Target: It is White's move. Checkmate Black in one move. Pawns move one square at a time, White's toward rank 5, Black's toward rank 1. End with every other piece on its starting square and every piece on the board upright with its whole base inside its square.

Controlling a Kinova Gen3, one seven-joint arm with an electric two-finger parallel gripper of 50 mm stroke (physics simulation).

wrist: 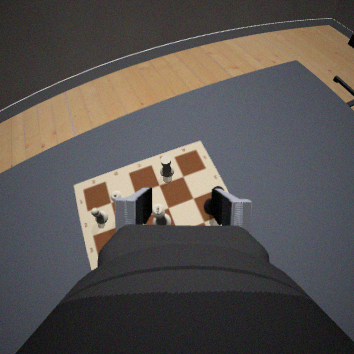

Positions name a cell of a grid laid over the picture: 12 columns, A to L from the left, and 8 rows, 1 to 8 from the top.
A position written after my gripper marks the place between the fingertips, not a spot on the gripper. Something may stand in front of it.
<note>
In view: my gripper (G5) and a chessboard (G5).
</note>
